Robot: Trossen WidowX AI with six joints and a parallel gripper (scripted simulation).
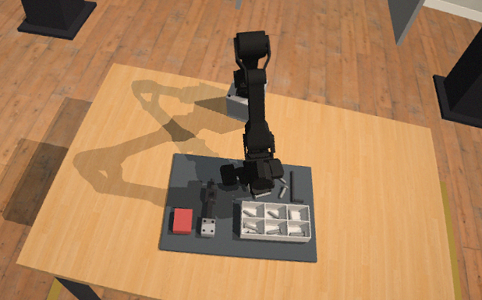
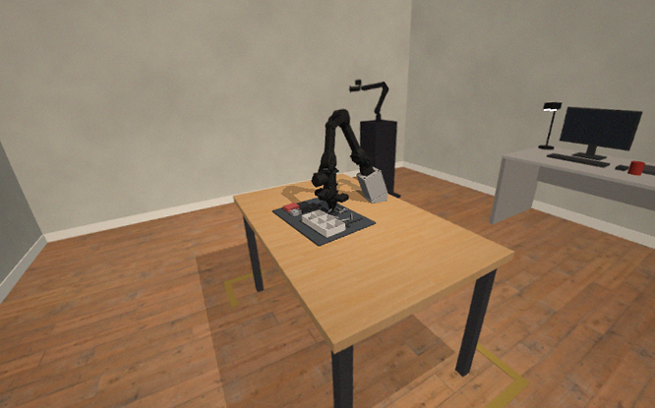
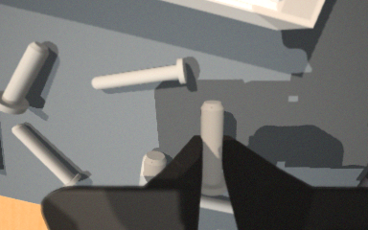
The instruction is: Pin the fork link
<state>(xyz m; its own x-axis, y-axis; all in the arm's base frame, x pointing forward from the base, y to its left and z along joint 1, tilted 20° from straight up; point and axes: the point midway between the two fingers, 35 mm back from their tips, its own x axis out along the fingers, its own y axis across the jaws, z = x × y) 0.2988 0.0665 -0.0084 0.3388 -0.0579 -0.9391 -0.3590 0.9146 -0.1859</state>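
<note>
Right now my hand is 9 cm short of the dark eye plate bar, 10 cm to the left of it and 4 cm above it. From my hand the other things lie so: pale pin 3 cm below; long black bar 1 cm behind, 16 cm to the left, 5 cm below; white parts box 11 cm ahead, 10 cm to the left, 4 cm below.
</note>
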